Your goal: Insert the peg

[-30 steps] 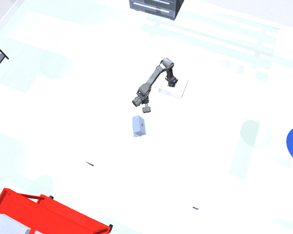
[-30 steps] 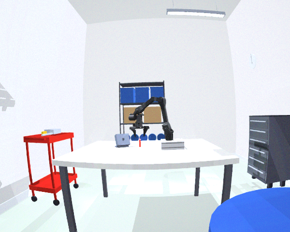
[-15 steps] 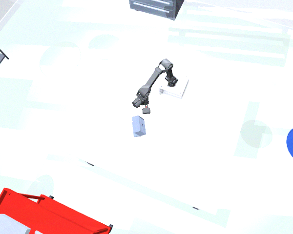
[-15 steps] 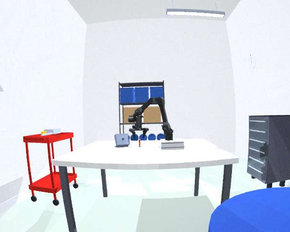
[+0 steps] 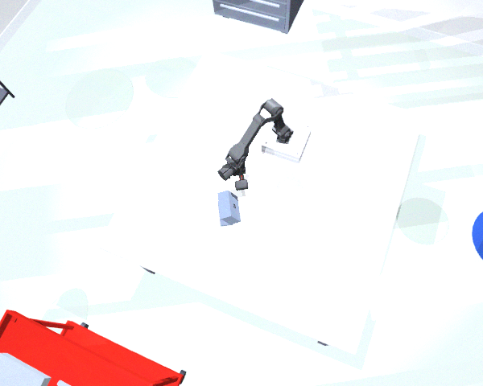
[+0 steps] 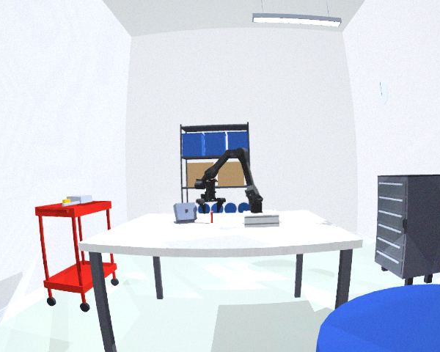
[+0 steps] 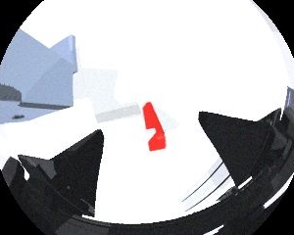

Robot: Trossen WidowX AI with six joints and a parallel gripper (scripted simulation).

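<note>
My gripper tip is right at the red peg. From my gripper tip the other things lie so: sloped grey panel 160 mm ahead, 20 mm to the right, 10 mm above.
</note>
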